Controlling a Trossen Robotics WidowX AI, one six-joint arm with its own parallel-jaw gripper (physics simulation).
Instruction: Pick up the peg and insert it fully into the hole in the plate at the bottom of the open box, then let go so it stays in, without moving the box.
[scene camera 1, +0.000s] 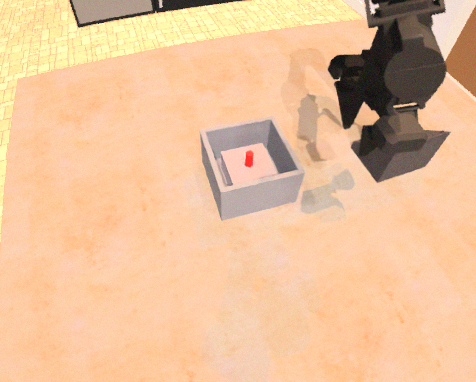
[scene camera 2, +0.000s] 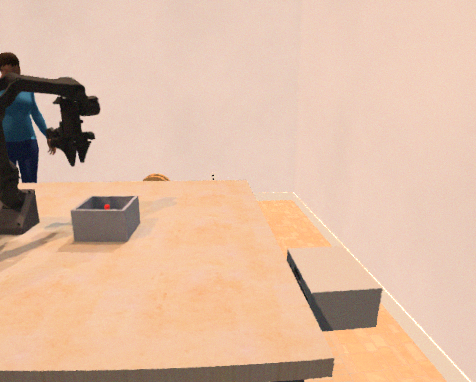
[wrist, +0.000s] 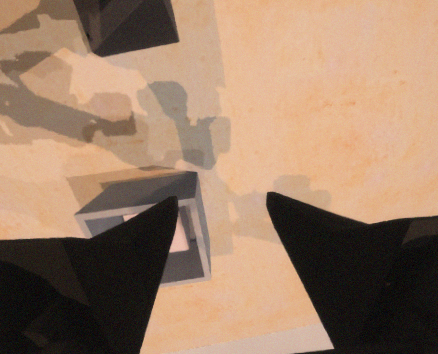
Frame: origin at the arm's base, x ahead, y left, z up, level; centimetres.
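Seen in the pictures: gripper, fingertip midpoint: (scene camera 1: 353, 141) (scene camera 2: 77, 164) (wrist: 222, 200); arm's base at its link origin: (scene camera 2: 14, 200).
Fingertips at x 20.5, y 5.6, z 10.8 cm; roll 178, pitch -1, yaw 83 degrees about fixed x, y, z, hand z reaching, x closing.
Offsets run from my fingertips to a thing's top centre. Level surfaces: height alone.
A red peg @[dy -11.6, dx +12.5, dz -11.1 cm] (scene camera 1: 249, 159) (scene camera 2: 107, 206) stands upright at the middle of the pale pink plate @[dy -11.6, dx +12.5, dz -13.8 cm] (scene camera 1: 237, 171) (wrist: 180, 241), inside the open grey box @[dy -11.6, dx +12.5, dz -10.1 cm] (scene camera 1: 262, 201) (scene camera 2: 100, 227) (wrist: 204, 240). Its upper part sticks up above the plate; how deep it sits in the hole cannot be told. My gripper (scene camera 2: 77, 163) (wrist: 222, 200) is open and empty, well above the table and to the arm-base side of the box. In the wrist view the left finger covers part of the box and plate, and the peg does not show.
The arm's dark base (scene camera 1: 407, 155) (scene camera 2: 22, 217) (wrist: 137, 30) stands on the table @[dz -19.9 cm] (scene camera 1: 115, 280) (scene camera 2: 200, 300) near the box. A grey block (scene camera 2: 345, 305) lies beyond the table's right edge in scene camera 2. A person (scene camera 2: 20, 120) in blue stands behind the arm.
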